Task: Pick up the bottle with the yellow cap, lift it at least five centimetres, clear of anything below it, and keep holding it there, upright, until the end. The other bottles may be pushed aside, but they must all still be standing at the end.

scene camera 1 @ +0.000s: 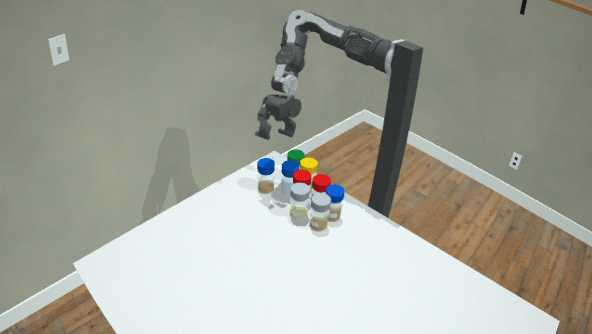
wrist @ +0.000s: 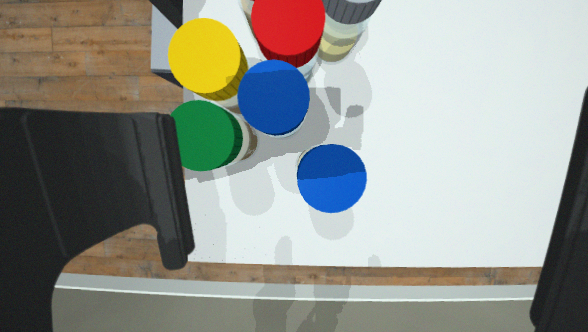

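The bottle with the yellow cap (scene camera 1: 309,165) (wrist: 204,56) stands upright near the table's edge. A green-capped bottle (scene camera 1: 295,156) (wrist: 207,136), a blue-capped bottle (scene camera 1: 290,168) (wrist: 274,97) and a red-capped bottle (scene camera 1: 302,177) (wrist: 288,27) stand close around it. Its lower part is mostly hidden. My gripper (scene camera 1: 274,134) (wrist: 319,199) is open and empty, high above the table corner. In the wrist view the yellow cap lies at the upper left, beyond the left finger, which overlaps the edge of the green cap.
Another blue-capped bottle (scene camera 1: 266,166) (wrist: 332,178) stands apart. A second red-capped bottle (scene camera 1: 321,183), two grey-capped bottles (scene camera 1: 300,193) (scene camera 1: 320,203) and a third blue-capped bottle (scene camera 1: 335,193) stand on the white table (scene camera 1: 225,265) (wrist: 450,150). The arm's dark post (scene camera 1: 397,130) rises beside the table.
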